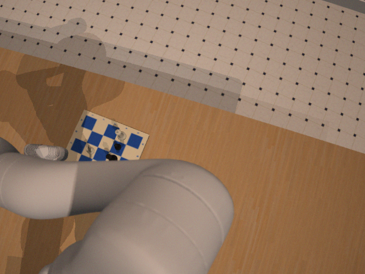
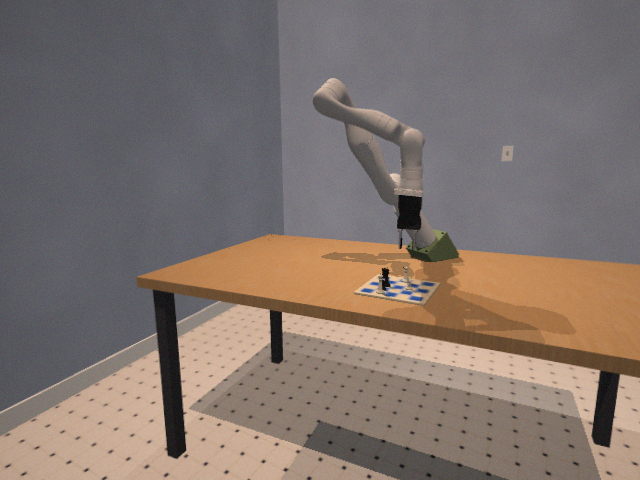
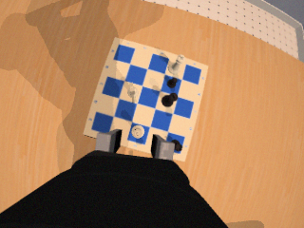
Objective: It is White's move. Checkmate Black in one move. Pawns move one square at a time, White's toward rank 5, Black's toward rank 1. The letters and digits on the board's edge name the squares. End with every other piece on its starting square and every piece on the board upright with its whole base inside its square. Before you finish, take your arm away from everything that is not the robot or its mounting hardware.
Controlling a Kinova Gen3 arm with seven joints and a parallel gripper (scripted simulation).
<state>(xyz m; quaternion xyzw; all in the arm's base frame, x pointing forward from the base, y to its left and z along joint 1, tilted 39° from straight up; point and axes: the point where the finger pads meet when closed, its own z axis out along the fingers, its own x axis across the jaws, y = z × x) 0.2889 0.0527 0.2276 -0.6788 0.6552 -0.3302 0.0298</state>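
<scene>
My hand is 13 cm above the blue-and-cream chessboard, 7 cm short of it and 2 cm to the left of it.
</scene>
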